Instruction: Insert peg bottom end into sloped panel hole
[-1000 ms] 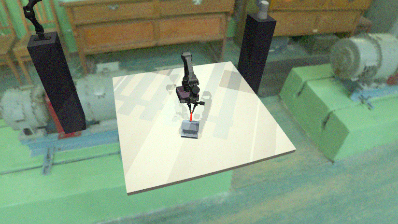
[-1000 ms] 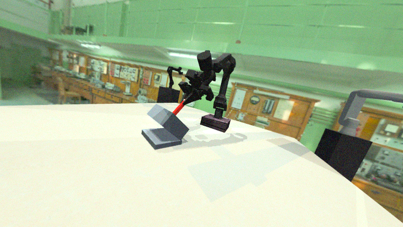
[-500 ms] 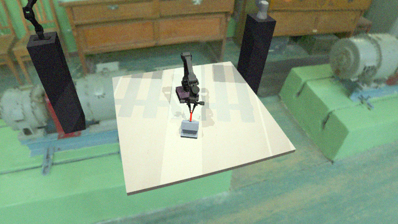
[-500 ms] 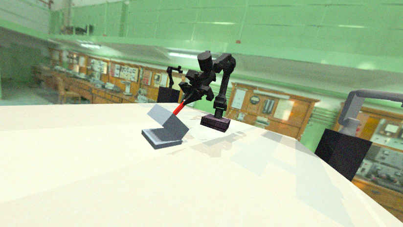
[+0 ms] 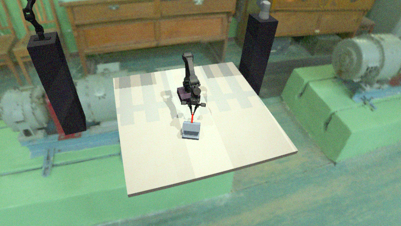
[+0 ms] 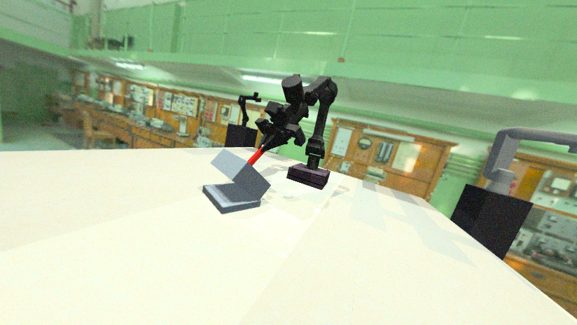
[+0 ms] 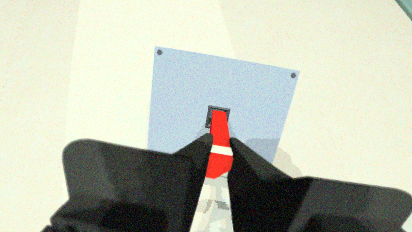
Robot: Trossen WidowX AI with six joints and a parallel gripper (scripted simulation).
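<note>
My gripper tip is 50 mm short of the grey sloped panel, 20 mm to the left of it and 70 mm above it. The rest, counted from my gripper tip: red peg (right at my gripper tip).
</note>
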